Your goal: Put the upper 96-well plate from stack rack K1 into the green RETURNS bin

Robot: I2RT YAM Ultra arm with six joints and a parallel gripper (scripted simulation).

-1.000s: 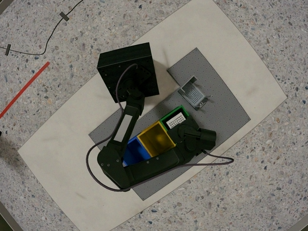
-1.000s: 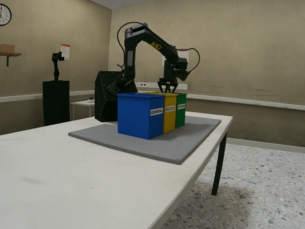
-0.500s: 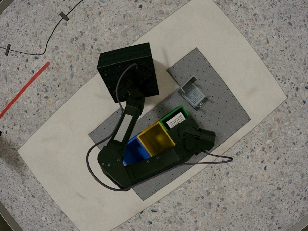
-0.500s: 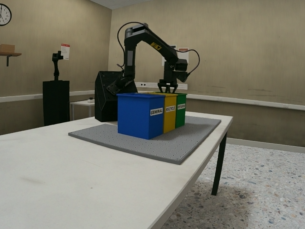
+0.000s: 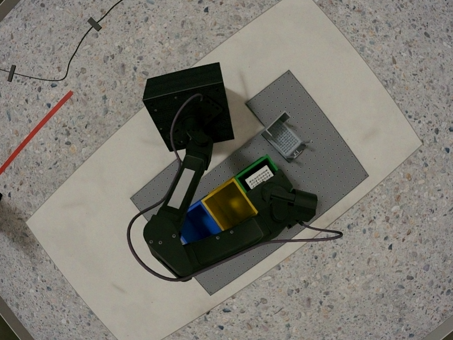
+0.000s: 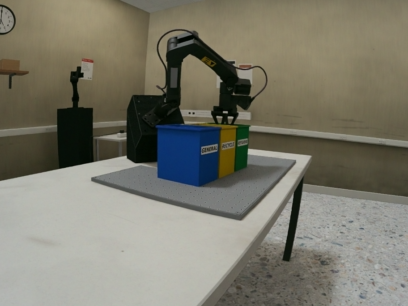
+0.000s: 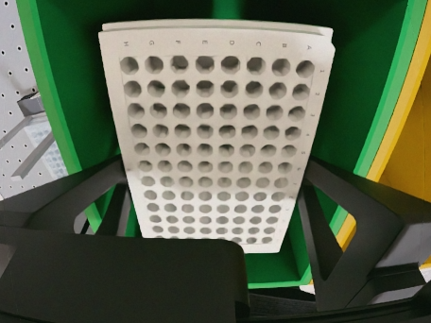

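My gripper is now right at the 96-well plate. From my hand the other things lie so: green returns bin: 7 cm below; then yellow bin: 5 cm behind, 12 cm to the right, 7 cm below; then blue bin: 11 cm behind, 24 cm to the right, 7 cm below.
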